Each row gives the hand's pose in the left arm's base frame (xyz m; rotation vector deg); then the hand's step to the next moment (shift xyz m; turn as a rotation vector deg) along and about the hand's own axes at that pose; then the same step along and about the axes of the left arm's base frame.
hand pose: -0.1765 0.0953 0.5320 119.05 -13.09 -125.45
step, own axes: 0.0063 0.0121 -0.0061 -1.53 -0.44 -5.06
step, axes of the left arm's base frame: 0.0055 -0.0132 -0.0042 5.14 0.56 1.17
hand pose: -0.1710 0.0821 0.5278 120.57 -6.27 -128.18
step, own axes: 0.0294 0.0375 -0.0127 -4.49 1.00 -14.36
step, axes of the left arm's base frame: 0.0109 -0.0403 -0.0263 14.61 -0.63 3.68
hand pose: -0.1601 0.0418 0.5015 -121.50 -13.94 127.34
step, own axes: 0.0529 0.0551 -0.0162 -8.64 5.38 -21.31
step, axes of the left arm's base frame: 0.0170 -0.0451 -0.0614 22.04 -5.07 6.81
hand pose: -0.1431 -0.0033 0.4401 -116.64 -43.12 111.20
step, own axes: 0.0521 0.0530 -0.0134 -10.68 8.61 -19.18
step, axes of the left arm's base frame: 0.0235 -0.0157 -0.0700 20.63 -9.22 6.75
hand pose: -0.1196 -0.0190 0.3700 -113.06 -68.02 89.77
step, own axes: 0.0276 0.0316 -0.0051 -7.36 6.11 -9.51
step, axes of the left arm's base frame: 0.0179 0.0042 -0.0380 10.87 -7.26 3.32
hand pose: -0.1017 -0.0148 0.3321 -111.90 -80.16 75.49
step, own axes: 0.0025 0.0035 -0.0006 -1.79 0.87 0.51
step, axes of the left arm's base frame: 0.0024 0.0009 -0.0035 -0.09 -2.05 -0.07
